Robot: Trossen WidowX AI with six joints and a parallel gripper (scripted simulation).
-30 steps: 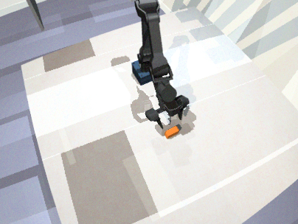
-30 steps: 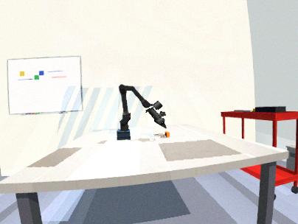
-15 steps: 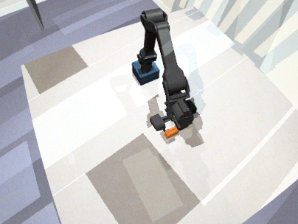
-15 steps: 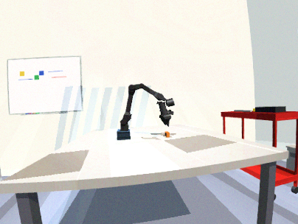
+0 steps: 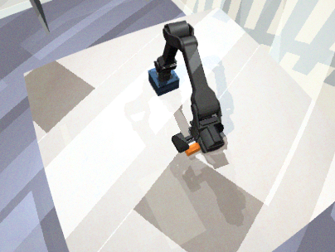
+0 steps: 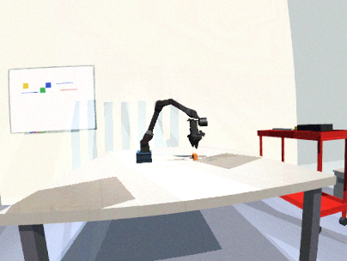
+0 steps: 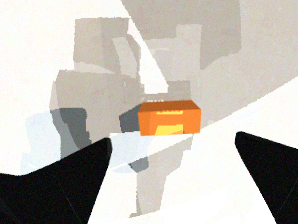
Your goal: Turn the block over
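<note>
The orange block lies 10 mm behind my gripper tip and 60 mm below it.
</note>
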